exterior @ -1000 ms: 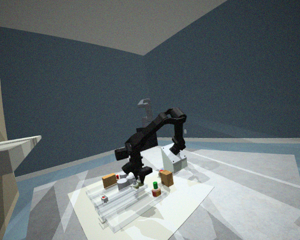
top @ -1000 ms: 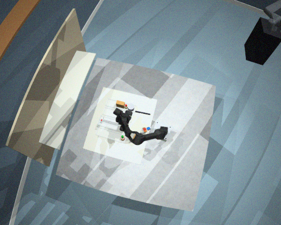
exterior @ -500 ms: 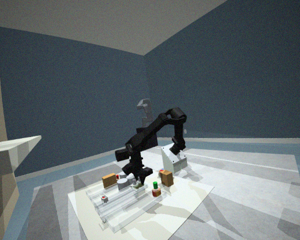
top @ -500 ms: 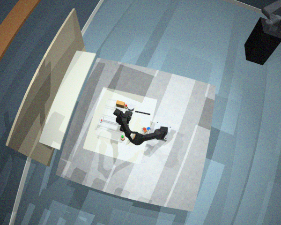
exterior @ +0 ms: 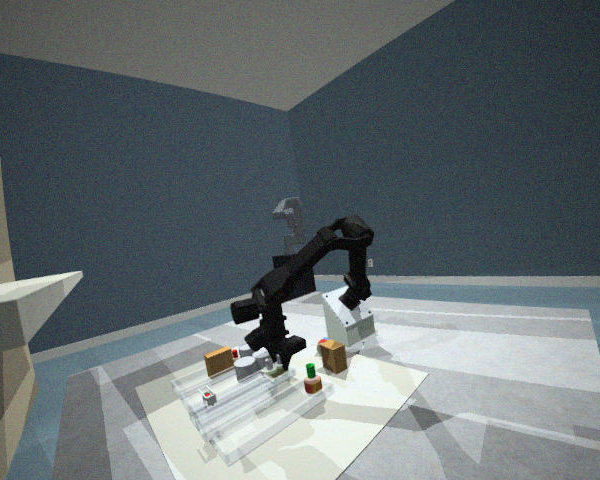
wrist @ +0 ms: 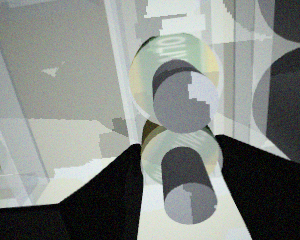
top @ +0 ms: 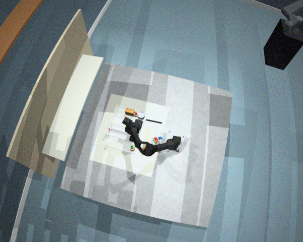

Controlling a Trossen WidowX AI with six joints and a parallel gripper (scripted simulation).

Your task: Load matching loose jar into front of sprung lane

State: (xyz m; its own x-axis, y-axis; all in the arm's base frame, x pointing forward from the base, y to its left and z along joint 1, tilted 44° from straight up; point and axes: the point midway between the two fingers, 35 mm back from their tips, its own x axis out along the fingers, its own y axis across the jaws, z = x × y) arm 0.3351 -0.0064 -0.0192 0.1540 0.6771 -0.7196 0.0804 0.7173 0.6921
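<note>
The clear lane rack is 140 mm ahead of my gripper tip, 10 mm to the left of it and 10 mm below it. Round my gripper tip: red mark 220 mm ahead, 40 mm above, 20 mm to the left; then black rod 150 mm to the right, 120 mm behind, 20 mm below.
</note>
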